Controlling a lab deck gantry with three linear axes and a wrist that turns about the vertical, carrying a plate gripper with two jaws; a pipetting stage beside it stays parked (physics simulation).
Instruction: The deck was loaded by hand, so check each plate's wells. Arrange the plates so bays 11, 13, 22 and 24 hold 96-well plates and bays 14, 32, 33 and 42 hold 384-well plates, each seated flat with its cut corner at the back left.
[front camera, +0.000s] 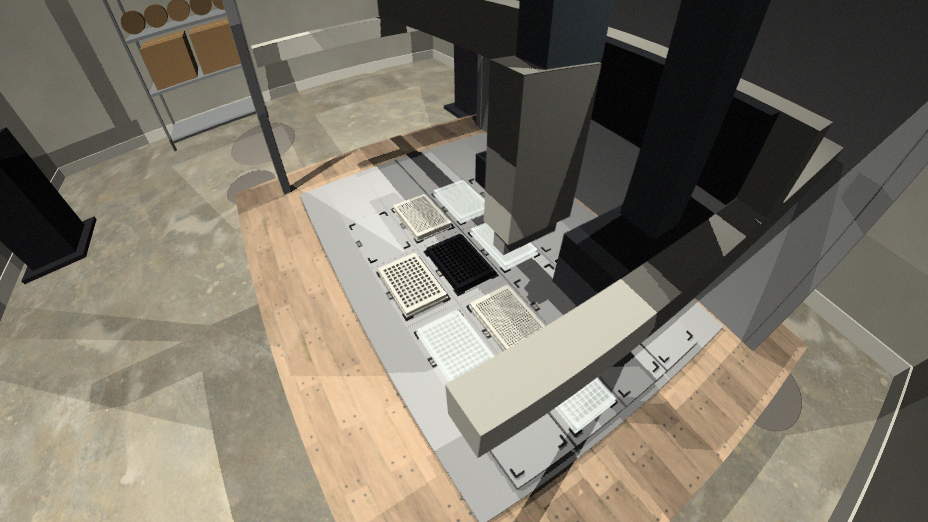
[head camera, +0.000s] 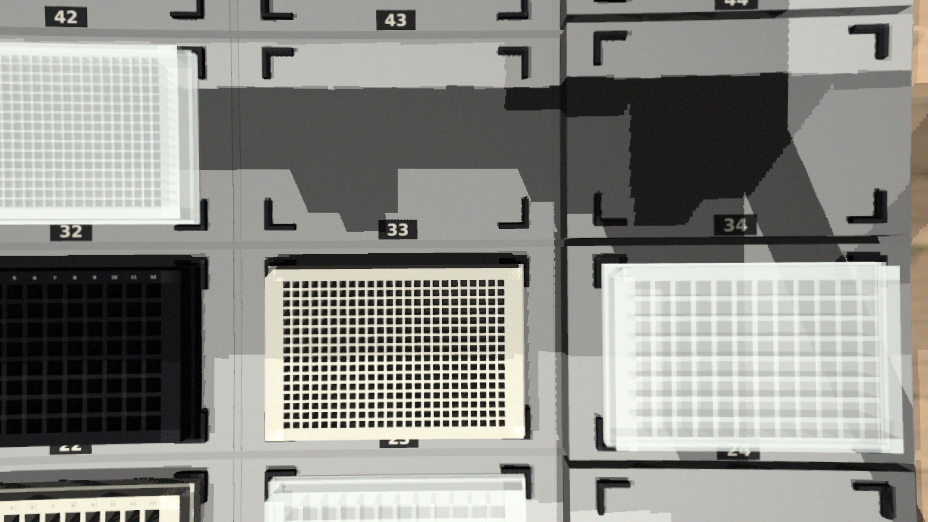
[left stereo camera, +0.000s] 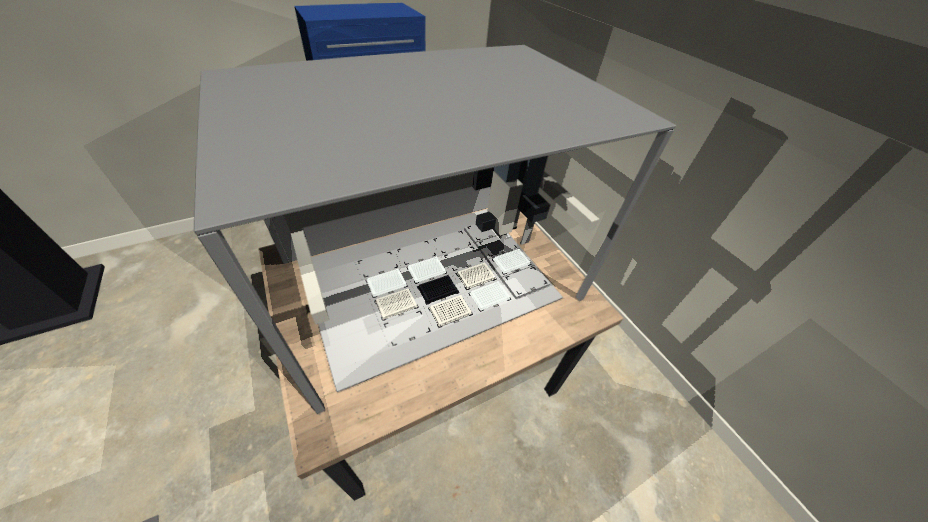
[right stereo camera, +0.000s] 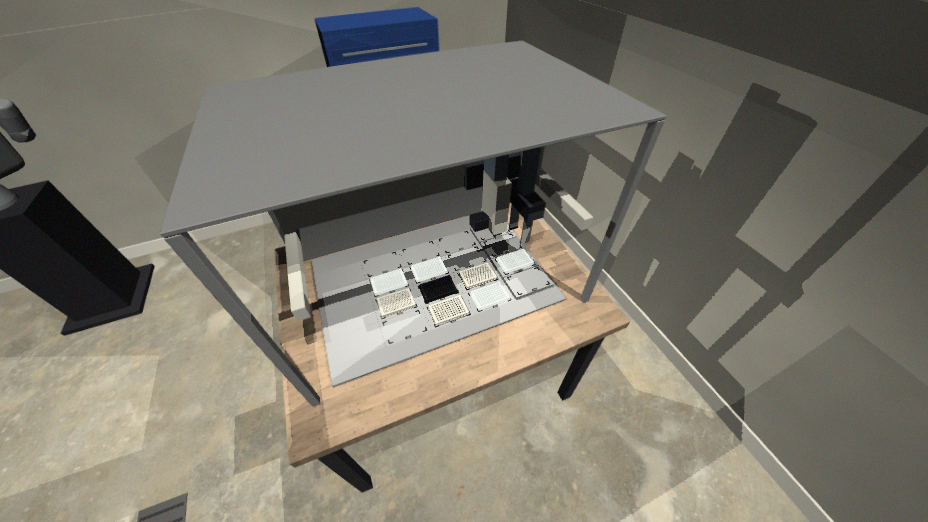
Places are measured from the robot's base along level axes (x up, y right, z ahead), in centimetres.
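Pixels of known places: gripper, between the fingertips: (left stereo camera: 518, 235) (right stereo camera: 518, 235); robot's base, origin of its link: (front camera: 350, 226) (left stereo camera: 393, 344) (right stereo camera: 389, 342).
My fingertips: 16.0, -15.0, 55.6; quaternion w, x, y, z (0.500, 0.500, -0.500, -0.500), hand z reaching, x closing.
Ahead of a thing's pixels: the offset from my fingertips to its middle, as dx, dy, dz.
My gripper (right stereo camera: 519, 235) hangs empty at the back right, jaws apart; the front view hides its jaws. A clear 96-well plate {-13.8, +0.0, +0.0} (front camera: 587, 403) (head camera: 752, 360) (left stereo camera: 512, 261) sits in bay 24, apparently flat. Bay 23 holds a cream 384-well plate {-15.3, +0.0, -16.4} (head camera: 393, 353) (left stereo camera: 476, 275), cut corner back left. Bay 22 holds a black 96-well plate {-15.3, +0.0, -32.8} (head camera: 84, 357) (left stereo camera: 437, 289), bay 32 a clear 384-well plate {-15.3, -10.7, -32.8} (head camera: 84, 133) (left stereo camera: 426, 268). A clear plate {-15.3, +10.7, -16.4} (head camera: 395, 503) (left stereo camera: 489, 295) is in bay 13, a cream large-welled plate {-15.3, +10.7, -32.8} (front camera: 413, 283) (left stereo camera: 450, 310) in bay 12. Bays 33, 34 and 14 show no plate.
A cream plate {-15.3, +0.0, -49.2} (left stereo camera: 396, 303) is in bay 21 and a clear plate {-15.3, -10.7, -49.2} (left stereo camera: 386, 283) in bay 31. The pipetting stage (front camera: 538, 149) stands beside the gripper. A pale beam (front camera: 551, 363) crosses the front view. The right column of bays is raised by a step.
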